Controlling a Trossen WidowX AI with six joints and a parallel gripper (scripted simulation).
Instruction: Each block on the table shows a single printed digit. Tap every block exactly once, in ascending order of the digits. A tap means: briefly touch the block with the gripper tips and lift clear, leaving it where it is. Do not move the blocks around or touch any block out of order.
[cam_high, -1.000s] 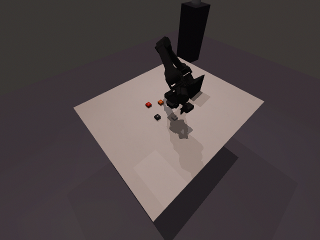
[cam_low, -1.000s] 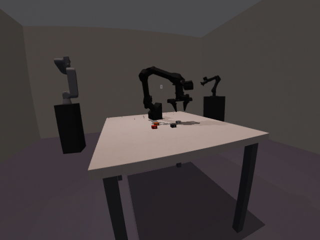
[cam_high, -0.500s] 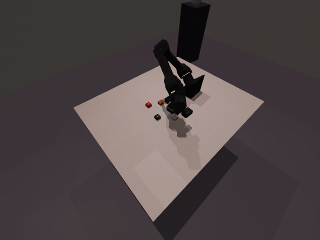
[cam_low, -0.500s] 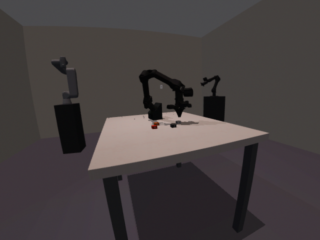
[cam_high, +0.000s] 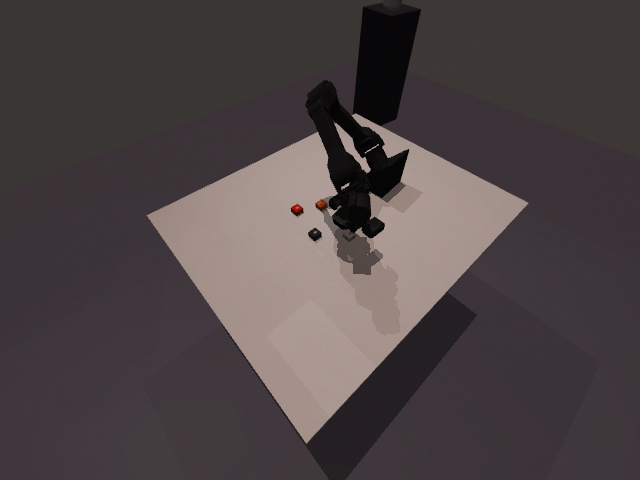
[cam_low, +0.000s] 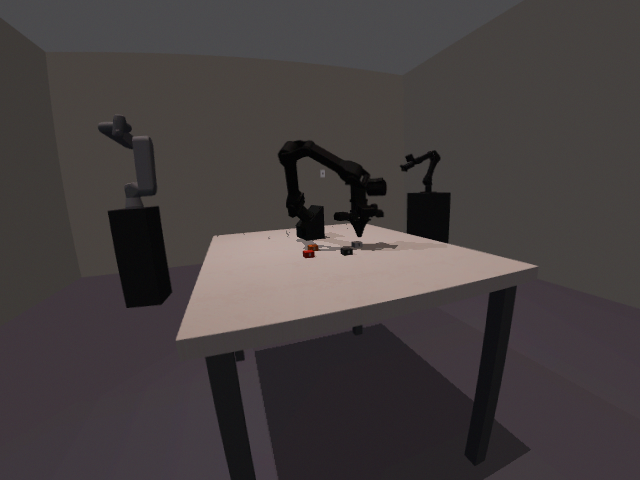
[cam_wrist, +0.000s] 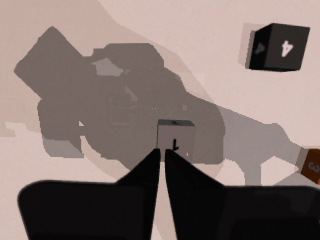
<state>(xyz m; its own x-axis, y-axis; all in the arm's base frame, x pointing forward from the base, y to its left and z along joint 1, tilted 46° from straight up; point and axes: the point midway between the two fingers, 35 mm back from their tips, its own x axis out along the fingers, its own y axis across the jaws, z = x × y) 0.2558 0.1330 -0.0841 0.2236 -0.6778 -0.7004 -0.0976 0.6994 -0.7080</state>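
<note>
Right now my gripper tip is 3 cm above the grey block and 1 cm to the left of it. Also, from my gripper tip: black block (9 cm ahead, 8 cm to the right, 3 cm below); then red block (22 cm to the right, 8 cm ahead, 3 cm below); then orange block (18 cm to the right, 3 cm below, 1 cm behind).
</note>
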